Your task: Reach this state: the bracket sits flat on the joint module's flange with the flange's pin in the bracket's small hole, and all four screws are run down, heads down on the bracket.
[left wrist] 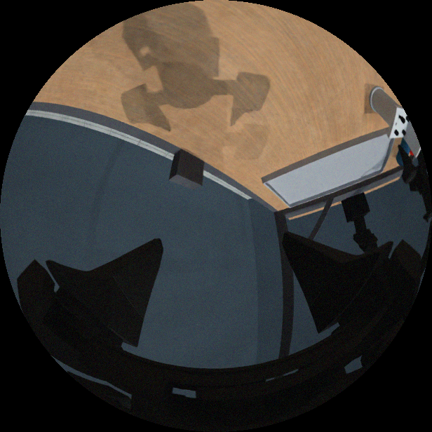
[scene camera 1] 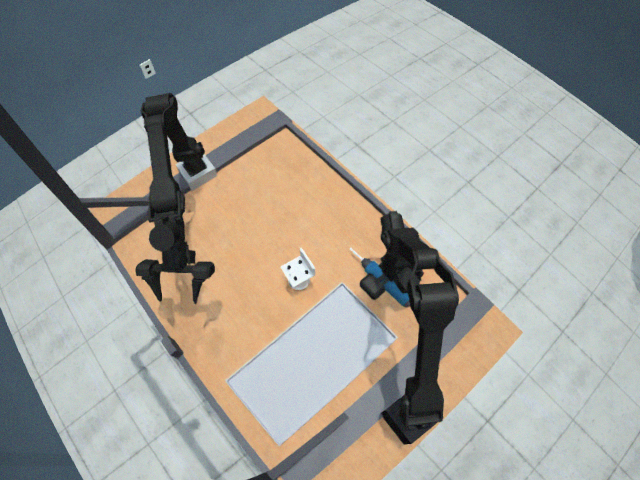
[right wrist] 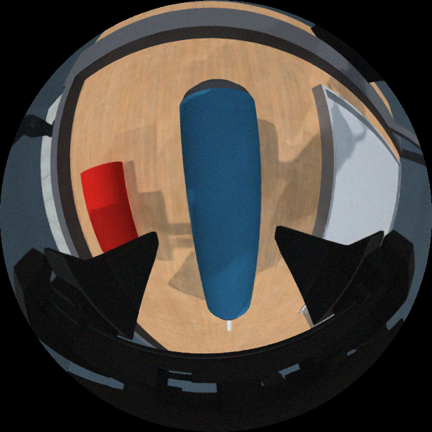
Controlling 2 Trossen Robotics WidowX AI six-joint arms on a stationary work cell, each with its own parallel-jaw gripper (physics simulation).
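Places are measured from the left arm's base along level axes (x ahead, y left, z up), in metres.
Pixels of known places: left gripper, fingertip midpoint: (scene camera 1: 177,302); right gripper, fingertip midpoint: (scene camera 1: 387,281); left arm's base, origin of the base link: (scene camera 1: 194,166); right arm's base, origin of the base link: (scene camera 1: 414,414).
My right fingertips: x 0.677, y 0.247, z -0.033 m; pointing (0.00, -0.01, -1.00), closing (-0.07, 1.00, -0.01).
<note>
Ahead of a thing's pixels: the offset from my right fingertips to its middle. "pt": to the spot under its first point.
The white bracket @(dz +0.072, dx -0.160, dy -0.194 m) (scene camera 1: 297,270) (left wrist: 397,123) sits on the upright joint module @(dz +0.022, dx -0.160, dy -0.194 m) (scene camera 1: 301,285) (left wrist: 385,106) near the table's middle, its raised plate toward the right. Four dark spots show on it; whether they are screw heads or holes, and the pin, cannot be told. My left gripper (scene camera 1: 177,301) (left wrist: 223,242) is open and empty, above the table's left edge, away from the bracket. A blue power screwdriver @(pt dz +0.029, dx +0.049, dy -0.009 m) (scene camera 1: 397,292) (right wrist: 222,175) with a pale bit lies right of the bracket. My right gripper (right wrist: 217,235) is open above it, fingers on either side in the wrist view, not gripping.
A red-handled tool (right wrist: 110,205) lies beside the blue screwdriver, partly behind a right finger. A flat grey tray @(dz -0.002, dx +0.053, dy -0.303 m) (scene camera 1: 310,359) (left wrist: 332,169) (right wrist: 365,190) lies in front of the joint module. Dark frame rails (scene camera 1: 338,167) border the table, and a dark post (scene camera 1: 43,170) rises at the left.
</note>
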